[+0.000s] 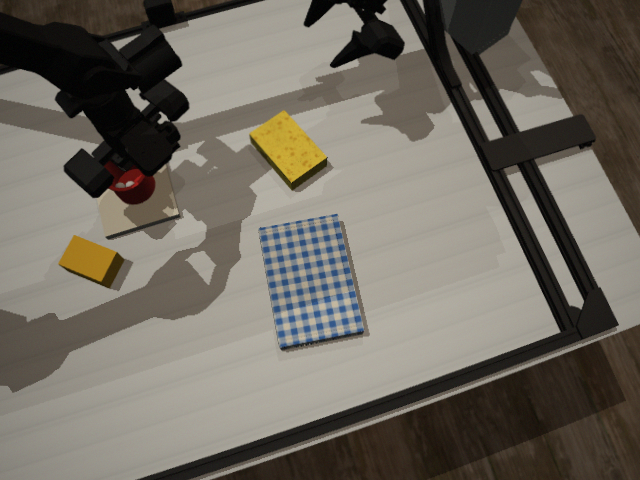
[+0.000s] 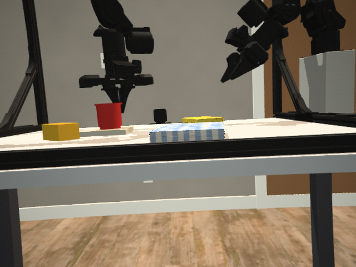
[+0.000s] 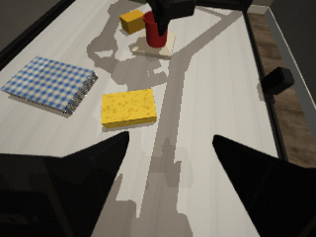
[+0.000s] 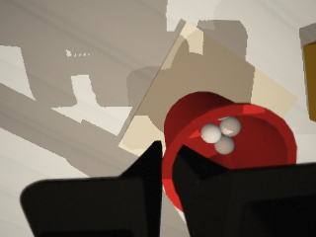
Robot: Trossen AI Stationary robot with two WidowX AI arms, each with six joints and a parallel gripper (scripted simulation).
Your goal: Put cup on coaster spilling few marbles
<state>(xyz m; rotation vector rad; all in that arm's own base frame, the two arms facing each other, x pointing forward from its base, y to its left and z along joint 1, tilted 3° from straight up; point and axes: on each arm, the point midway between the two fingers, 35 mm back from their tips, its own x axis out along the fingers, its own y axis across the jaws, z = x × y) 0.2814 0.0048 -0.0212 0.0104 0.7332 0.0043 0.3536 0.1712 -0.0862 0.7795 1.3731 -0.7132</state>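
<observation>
My right hand is 1 cm short of the red cup, 3 cm to the left of it and 4 cm above it. Also, from my right hand: beige square coaster: 1 cm ahead, 4 cm to the right, 8 cm below; then yellow block: 8 cm ahead, 14 cm to the right, 7 cm below.
</observation>
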